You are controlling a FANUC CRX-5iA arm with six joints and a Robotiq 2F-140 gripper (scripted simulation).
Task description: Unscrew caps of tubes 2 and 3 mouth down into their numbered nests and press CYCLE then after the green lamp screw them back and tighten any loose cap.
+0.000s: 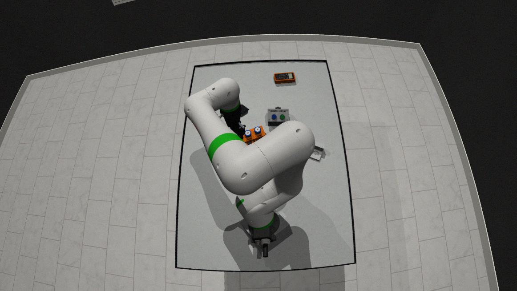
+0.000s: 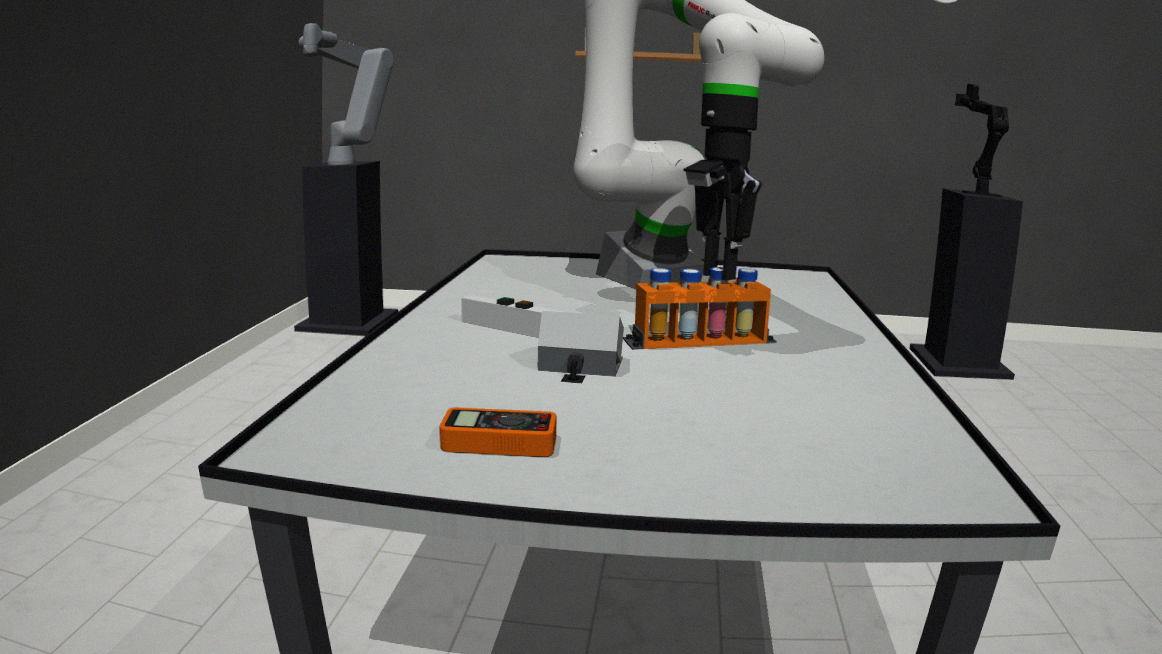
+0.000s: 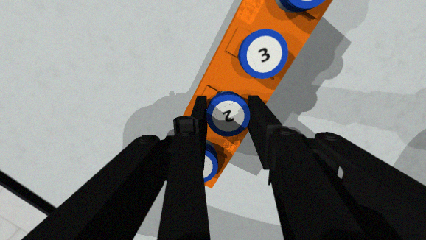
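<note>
The cap 2 lies 3 cm below my hand. From my hand the other things lie so: cap 3: 2 cm ahead, 5 cm to the right, 3 cm below; cap 1: 2 cm behind, 5 cm to the left, 3 cm below; cap 4: 3 cm ahead, 10 cm to the right, 3 cm below.
</note>
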